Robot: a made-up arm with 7 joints.
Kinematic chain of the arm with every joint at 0, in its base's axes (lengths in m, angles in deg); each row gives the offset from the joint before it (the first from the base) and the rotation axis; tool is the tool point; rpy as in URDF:
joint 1: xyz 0 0 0.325 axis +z
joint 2: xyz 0 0 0 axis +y
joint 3: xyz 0 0 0.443 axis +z
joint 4: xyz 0.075 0 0 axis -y
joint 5: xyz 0.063 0 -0.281 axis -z
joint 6: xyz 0 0 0 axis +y
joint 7: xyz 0.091 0 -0.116 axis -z
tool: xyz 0 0 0 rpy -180 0 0
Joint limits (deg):
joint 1: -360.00..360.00
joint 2: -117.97..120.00
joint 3: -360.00..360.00
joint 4: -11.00..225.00
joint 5: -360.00..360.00
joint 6: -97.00..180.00
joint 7: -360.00..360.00
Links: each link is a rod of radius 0.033 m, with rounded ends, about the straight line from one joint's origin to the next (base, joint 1, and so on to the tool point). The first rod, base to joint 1, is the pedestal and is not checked.
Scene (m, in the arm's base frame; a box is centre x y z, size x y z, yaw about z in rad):
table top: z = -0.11
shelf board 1: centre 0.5 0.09 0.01 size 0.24 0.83 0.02 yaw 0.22
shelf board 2: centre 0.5 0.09 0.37 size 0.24 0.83 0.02 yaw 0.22
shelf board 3: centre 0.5 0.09 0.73 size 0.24 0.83 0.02 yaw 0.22
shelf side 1: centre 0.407 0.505 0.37 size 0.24 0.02 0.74 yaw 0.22
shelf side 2: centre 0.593 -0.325 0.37 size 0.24 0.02 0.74 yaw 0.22
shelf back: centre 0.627 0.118 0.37 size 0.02 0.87 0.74 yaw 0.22
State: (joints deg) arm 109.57 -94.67 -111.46 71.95 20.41 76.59 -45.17
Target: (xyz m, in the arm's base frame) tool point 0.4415 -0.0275 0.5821
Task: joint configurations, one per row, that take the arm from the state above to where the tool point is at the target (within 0.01 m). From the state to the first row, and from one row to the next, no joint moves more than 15 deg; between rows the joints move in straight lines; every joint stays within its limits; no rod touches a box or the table.
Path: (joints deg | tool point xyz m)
1: 100.53 -92.91 -116.20 62.32 17.92 82.04 -45.17 | 0.4093 -0.1526 0.1642
2: 91.49 -91.15 -120.95 52.68 15.44 87.50 -45.17 | 0.3179 -0.1674 0.1682
3: 93.31 -88.19 -108.18 51.96 18.15 89.15 -45.17 | 0.3449 -0.1591 0.2581
4: 95.13 -85.23 -95.42 51.23 20.87 90.80 -45.17 | 0.3512 -0.1425 0.3495
5: 96.95 -82.26 -82.66 50.51 23.58 92.46 -45.17 | 0.3366 -0.1201 0.4370
6: 98.76 -79.30 -69.89 49.79 26.29 94.11 -45.17 | 0.3022 -0.0948 0.5160
7: 100.58 -76.34 -57.13 49.06 29.01 95.76 -45.17 | 0.2504 -0.0702 0.5821
8: 107.38 -73.55 -64.80 59.08 28.65 89.14 -45.17 | 0.3475 -0.0487 0.5883
9: 114.19 -70.76 -72.48 69.10 28.29 82.52 -45.17 | 0.4415 -0.0275 0.5821

